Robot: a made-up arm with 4 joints. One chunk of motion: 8 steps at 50 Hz.
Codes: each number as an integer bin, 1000 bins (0 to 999) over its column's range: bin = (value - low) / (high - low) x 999, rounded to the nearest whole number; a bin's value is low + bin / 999 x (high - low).
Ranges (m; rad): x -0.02..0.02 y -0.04..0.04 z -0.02..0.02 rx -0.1..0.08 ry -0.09..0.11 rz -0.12..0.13
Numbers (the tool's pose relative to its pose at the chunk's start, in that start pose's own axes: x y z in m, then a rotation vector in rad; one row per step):
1: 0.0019 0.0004 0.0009 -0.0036 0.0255 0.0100
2: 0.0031 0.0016 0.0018 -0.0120 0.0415 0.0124
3: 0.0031 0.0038 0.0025 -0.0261 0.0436 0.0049
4: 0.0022 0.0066 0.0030 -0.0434 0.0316 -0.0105
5: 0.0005 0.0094 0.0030 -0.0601 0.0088 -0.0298
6: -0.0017 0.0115 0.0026 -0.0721 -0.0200 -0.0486
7: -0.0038 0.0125 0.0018 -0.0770 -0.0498 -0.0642
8: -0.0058 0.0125 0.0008 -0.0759 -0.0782 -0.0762
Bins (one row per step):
1: 547 504 522 535 577 519
2: 577 519 544 488 657 529
3: 577 547 562 410 667 499
4: 554 582 574 314 607 438
5: 512 617 574 221 494 360
6: 457 643 564 155 350 285
7: 405 656 544 128 201 223
8: 355 656 519 134 59 175

